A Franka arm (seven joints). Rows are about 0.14 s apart.
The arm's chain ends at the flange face. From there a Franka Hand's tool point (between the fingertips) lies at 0.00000 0.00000 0.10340 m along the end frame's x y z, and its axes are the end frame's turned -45 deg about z.
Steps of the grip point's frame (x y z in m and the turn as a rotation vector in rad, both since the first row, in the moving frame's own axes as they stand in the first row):
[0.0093 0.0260 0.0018 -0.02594 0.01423 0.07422]
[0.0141 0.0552 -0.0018 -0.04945 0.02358 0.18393]
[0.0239 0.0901 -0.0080 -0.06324 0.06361 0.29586]
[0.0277 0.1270 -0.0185 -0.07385 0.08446 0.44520]
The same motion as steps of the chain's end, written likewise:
[0.0221 0.0108 0.0018 -0.00828 0.02840 0.07422]
[0.0439 0.0267 -0.0016 -0.01829 0.05164 0.18393]
[0.0715 0.0455 -0.0076 0.00026 0.08970 0.29586]
[0.0980 0.0684 -0.0179 0.00750 0.11194 0.44520]

